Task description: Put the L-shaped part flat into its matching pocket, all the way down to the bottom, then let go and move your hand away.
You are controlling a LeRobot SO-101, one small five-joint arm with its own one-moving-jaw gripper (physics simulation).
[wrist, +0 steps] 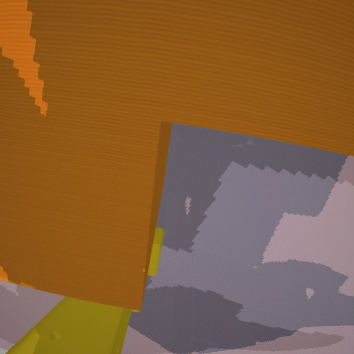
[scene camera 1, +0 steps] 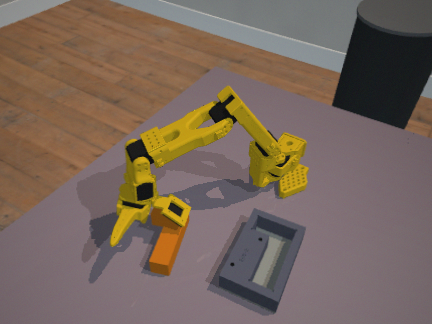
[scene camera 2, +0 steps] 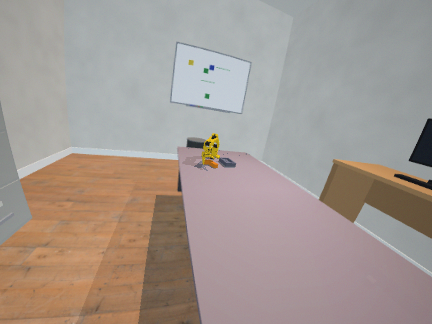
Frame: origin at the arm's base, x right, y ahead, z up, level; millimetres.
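Where they show: hand, tool point: [wrist: 160, 245] [scene camera 1: 143, 222] [scene camera 2: 203, 164]; arm's base, link origin: [scene camera 1: 274, 183] [scene camera 2: 214, 157].
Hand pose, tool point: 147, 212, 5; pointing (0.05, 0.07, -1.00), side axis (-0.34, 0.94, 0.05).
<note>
Things, the pixels of their top centre, and the offset from my tool point, as dx, dy, dz. "spot": a spot on its surface instead. Level surfaces: height alone.
- orange L-shaped part, top centre: [scene camera 1: 161, 232] [scene camera 2: 211, 162] -53, +12, +25
- grey tray, top centre: [scene camera 1: 264, 249] [scene camera 2: 227, 160] -210, -46, +32
- pale-bottomed pocket, surface spot: [scene camera 1: 268, 262] spot: -218, -49, +0
- mauve table, surface height: dz -5
The orange L-shaped part [scene camera 1: 171, 247] [scene camera 2: 212, 164] [wrist: 90, 200] lies flat on the table, outside the pocket, and fills much of the wrist view. The grey tray [scene camera 1: 239, 272] [scene camera 2: 228, 162] with the pale-bottomed pocket [scene camera 1: 268, 262] stands to its right in scene camera 1. My gripper [scene camera 1: 132, 233] is wide open at the rear short arm of the part, low over the table. One jaw sticks out to the left. In the wrist view one jaw [wrist: 82, 327] passes behind the part, and a bit of it shows past the part's edge. Nothing is held.
The arm's base [scene camera 1: 260, 167] stands behind the tray on the mauve table [scene camera 1: 360, 235] [scene camera 2: 250, 225]. A dark round bin [scene camera 1: 382, 65] stands beyond the table's back edge. A wooden desk [scene camera 2: 350, 187] is at the right in scene camera 2.
</note>
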